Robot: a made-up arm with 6 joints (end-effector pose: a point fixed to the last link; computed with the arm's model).
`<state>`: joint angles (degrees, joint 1 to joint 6).
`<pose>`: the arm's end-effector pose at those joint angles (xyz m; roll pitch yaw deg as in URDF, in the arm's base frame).
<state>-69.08 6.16 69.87 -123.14 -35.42 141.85</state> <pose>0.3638 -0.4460 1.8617 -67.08 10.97 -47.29</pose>
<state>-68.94 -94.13 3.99 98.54 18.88 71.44</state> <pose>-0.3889 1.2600 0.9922 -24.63 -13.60 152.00</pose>
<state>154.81 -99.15 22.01 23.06 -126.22 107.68</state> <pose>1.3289 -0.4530 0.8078 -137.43 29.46 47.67</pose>
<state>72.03 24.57 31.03 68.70 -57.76 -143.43</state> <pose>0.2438 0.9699 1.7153 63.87 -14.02 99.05</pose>
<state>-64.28 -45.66 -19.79 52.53 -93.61 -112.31</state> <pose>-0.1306 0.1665 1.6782 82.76 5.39 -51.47</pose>
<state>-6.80 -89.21 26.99 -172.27 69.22 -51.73</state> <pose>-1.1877 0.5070 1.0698 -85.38 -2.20 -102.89</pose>
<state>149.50 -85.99 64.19 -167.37 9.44 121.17</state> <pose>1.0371 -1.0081 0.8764 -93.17 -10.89 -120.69</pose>
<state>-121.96 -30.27 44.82 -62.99 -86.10 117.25</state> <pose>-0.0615 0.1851 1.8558 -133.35 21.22 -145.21</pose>
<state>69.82 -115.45 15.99 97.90 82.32 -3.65</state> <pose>-0.6170 -1.3344 0.3953 -15.58 -82.94 -47.86</pose>
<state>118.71 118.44 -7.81 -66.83 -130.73 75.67</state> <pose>-0.0632 0.3015 -0.3811 -52.04 -49.23 31.02</pose>
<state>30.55 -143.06 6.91 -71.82 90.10 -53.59</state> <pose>-0.8932 -0.4692 0.2855 -153.50 56.07 -174.20</pose>
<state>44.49 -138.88 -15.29 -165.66 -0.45 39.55</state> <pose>-0.8897 -0.3640 0.3319 -53.68 27.45 -156.79</pose>
